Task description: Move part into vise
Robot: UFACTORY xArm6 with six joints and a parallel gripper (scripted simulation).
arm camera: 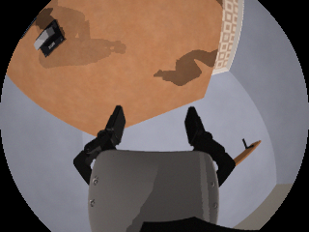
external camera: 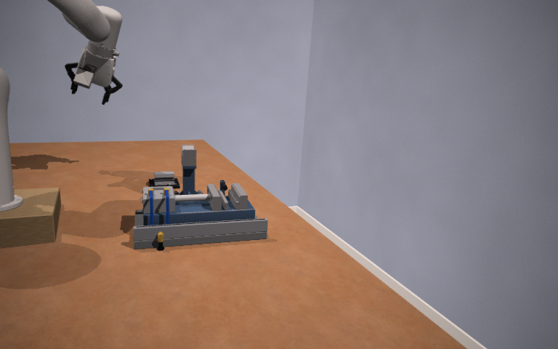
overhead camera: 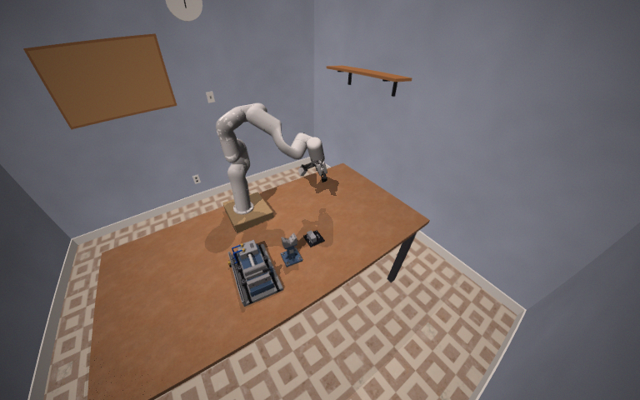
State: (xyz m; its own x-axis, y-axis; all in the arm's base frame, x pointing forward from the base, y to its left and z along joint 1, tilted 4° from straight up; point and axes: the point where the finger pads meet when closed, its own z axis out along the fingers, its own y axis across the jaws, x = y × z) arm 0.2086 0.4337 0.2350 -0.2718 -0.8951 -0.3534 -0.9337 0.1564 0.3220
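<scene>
Right now the part is 200 mm ahead of my hand, 210 mm to the right of it and 240 mm below it. Also, from my hand: black infeed plate: 200 mm ahead, 190 mm to the right, 260 mm below; then air cylinder: 130 mm ahead, 540 mm to the right, 180 mm below; then post: 240 mm ahead, 360 mm to the right, 200 mm below.
</scene>
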